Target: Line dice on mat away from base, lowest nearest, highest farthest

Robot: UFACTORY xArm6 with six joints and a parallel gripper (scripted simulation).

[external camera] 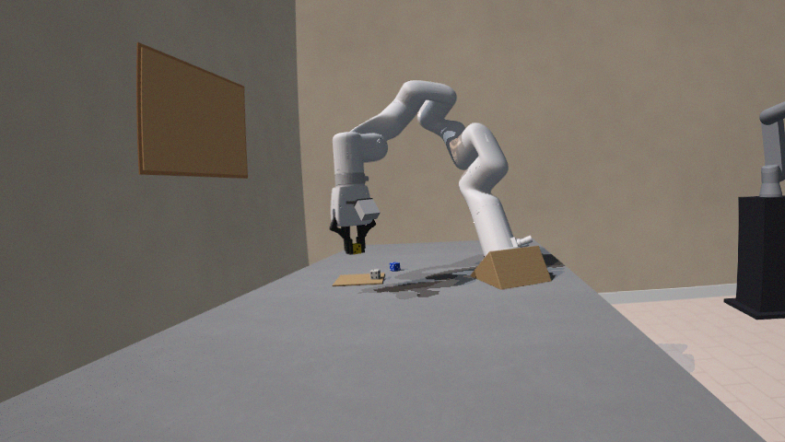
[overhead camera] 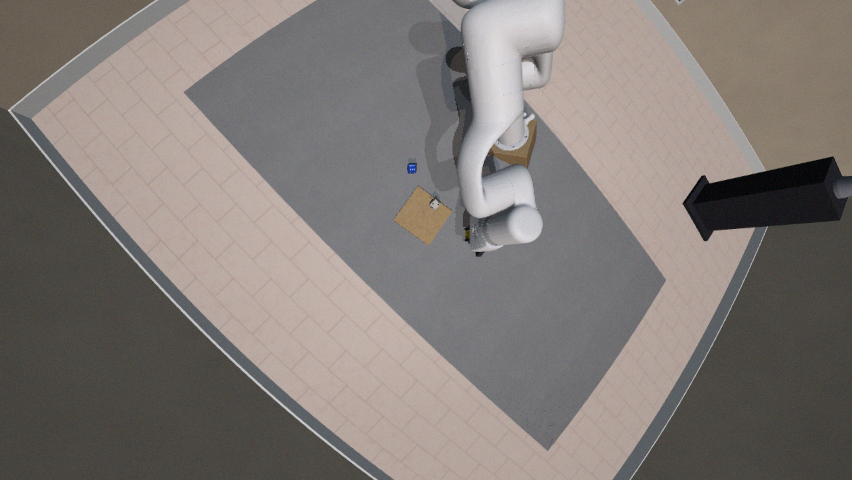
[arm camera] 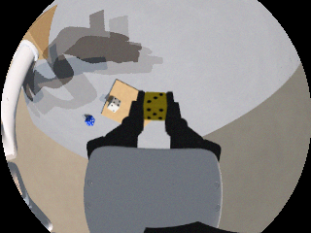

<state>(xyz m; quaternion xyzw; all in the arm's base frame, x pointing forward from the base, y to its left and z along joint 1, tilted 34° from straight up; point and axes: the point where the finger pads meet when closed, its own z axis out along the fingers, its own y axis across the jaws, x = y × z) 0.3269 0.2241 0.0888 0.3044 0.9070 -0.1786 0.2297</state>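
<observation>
Now: hand 50 mm short of the tan mat, 130 mm to the left of it and 120 mm above it. Also, from my hand: yellow die (10 mm below); then blue die (20 mm behind, 270 mm to the right, 110 mm below); then white die (130 mm to the right, 100 mm below).
</observation>
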